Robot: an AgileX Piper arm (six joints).
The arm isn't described. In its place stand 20 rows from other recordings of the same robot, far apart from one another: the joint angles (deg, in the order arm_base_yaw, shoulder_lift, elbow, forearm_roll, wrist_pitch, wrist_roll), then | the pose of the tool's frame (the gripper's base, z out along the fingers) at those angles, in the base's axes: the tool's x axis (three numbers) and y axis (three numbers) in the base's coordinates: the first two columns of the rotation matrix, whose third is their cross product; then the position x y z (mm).
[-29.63, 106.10, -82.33, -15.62, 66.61, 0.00] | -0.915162, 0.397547, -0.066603, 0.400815, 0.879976, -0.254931, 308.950, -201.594, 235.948
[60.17, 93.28, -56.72, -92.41, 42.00, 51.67] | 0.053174, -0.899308, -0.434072, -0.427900, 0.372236, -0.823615, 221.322, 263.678, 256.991
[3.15, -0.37, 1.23, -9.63, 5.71, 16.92] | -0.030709, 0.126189, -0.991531, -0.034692, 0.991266, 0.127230, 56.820, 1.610, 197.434
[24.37, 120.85, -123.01, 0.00, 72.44, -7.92] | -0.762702, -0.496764, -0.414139, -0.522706, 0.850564, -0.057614, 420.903, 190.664, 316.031
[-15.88, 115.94, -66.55, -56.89, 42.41, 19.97] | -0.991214, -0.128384, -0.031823, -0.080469, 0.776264, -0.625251, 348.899, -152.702, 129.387
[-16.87, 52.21, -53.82, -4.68, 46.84, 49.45] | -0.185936, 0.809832, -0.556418, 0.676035, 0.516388, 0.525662, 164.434, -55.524, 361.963
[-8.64, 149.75, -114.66, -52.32, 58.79, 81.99] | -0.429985, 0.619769, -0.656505, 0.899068, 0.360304, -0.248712, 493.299, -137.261, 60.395
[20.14, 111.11, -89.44, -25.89, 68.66, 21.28] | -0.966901, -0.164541, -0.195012, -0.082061, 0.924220, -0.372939, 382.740, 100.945, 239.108
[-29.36, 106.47, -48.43, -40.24, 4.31, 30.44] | -0.801627, 0.257470, -0.539539, 0.383333, 0.913924, -0.133414, 290.503, -168.492, 120.060
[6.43, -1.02, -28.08, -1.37, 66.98, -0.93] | -0.536862, -0.086240, -0.839251, -0.107366, 0.993657, -0.033425, -11.022, -3.257, 265.968
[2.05, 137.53, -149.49, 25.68, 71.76, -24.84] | -0.687084, -0.280263, -0.670349, -0.492762, 0.857751, 0.146451, 516.110, 55.951, 313.154
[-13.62, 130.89, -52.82, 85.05, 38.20, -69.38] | -0.904883, 0.419853, -0.070078, 0.283146, 0.716633, 0.637389, 328.350, -21.870, 7.892
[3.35, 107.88, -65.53, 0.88, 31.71, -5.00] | -0.925252, -0.128416, -0.356956, -0.130263, 0.991298, -0.018975, 367.965, 22.275, 160.256
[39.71, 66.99, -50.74, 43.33, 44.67, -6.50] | -0.873016, -0.201812, -0.443977, -0.463536, 0.626328, 0.626775, 148.708, 180.569, 312.384
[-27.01, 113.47, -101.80, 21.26, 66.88, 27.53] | -0.484950, 0.872407, -0.061061, 0.772391, 0.460007, 0.437958, 393.250, -166.396, 277.734
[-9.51, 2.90, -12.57, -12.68, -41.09, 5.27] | 0.799897, -0.210175, -0.562131, 0.143138, 0.976453, -0.161404, 10.555, 11.543, 334.424
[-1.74, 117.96, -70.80, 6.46, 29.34, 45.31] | -0.586814, 0.793567, -0.160936, 0.743437, 0.606786, 0.281270, 396.164, -7.016, 116.223
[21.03, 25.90, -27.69, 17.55, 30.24, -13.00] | -0.372935, -0.101224, -0.922319, -0.471386, 0.876864, 0.094367, 81.339, 46.077, 298.452
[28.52, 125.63, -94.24, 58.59, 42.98, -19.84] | -0.953920, -0.051236, -0.295655, -0.254333, 0.660902, 0.706061, 392.559, 273.580, 179.708
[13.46, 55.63, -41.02, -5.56, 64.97, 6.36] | -0.949373, -0.155746, -0.272828, -0.143121, 0.987521, -0.065709, 145.409, 26.588, 270.354
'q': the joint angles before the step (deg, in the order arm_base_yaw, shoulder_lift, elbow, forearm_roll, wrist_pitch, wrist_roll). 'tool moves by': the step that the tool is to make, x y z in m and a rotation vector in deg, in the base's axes. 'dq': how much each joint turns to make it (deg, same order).
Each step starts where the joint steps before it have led.
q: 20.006 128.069 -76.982 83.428 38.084 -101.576
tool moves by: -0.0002 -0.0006 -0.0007 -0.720 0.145 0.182
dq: -0.003 -0.003 -0.056 -1.182 -0.266 0.778
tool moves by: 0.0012 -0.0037 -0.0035 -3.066 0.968 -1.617
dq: -0.002 0.005 -0.127 -4.058 -2.561 4.288
